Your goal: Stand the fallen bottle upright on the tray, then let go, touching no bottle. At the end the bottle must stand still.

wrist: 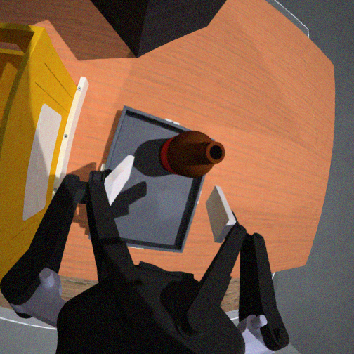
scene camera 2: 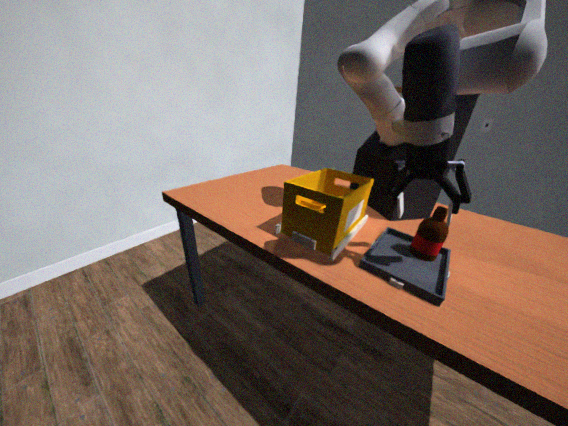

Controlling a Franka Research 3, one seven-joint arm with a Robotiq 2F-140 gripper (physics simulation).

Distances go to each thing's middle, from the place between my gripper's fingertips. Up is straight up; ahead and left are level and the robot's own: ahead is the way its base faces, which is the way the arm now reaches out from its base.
Labels:
Now: hand 40 mm past the brown bottle (scene camera 2: 430,236), 40 mm to the right of it and 50 mm above it.

